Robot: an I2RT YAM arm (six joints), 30 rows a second.
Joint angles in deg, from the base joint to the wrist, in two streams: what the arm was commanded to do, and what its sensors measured. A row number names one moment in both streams.
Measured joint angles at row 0:
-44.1 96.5 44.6 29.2 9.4 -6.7
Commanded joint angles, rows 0 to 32:
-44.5 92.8 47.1 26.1 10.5 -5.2
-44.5 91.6 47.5 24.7 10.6 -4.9
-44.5 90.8 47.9 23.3 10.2 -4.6
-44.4 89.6 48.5 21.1 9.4 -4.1
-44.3 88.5 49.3 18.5 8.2 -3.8
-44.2 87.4 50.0 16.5 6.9 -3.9
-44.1 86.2 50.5 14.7 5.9 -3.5
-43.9 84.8 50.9 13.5 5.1 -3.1
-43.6 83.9 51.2 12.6 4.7 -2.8
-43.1 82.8 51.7 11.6 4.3 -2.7
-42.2 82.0 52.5 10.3 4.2 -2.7
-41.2 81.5 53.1 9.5 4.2 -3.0
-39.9 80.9 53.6 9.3 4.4 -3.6
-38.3 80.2 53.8 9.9 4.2 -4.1
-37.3 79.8 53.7 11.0 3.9 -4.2
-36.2 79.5 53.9 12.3 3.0 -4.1
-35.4 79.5 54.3 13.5 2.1 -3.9
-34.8 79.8 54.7 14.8 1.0 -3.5
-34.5 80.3 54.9 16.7 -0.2 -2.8
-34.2 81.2 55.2 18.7 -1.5 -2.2
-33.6 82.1 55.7 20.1 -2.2 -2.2
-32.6 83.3 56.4 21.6 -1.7 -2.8
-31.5 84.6 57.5 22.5 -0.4 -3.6
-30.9 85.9 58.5 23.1 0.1 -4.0
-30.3 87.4 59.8 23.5 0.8 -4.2
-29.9 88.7 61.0 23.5 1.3 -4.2
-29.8 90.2 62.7 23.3 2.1 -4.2
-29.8 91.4 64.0 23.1 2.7 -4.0
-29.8 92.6 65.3 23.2 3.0 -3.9
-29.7 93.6 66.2 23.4 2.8 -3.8
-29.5 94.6 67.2 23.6 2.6 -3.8
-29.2 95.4 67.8 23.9 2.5 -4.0
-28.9 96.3 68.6 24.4 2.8 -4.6
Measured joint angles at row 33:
-29.7 95.0 66.3 21.9 1.6 -3.9
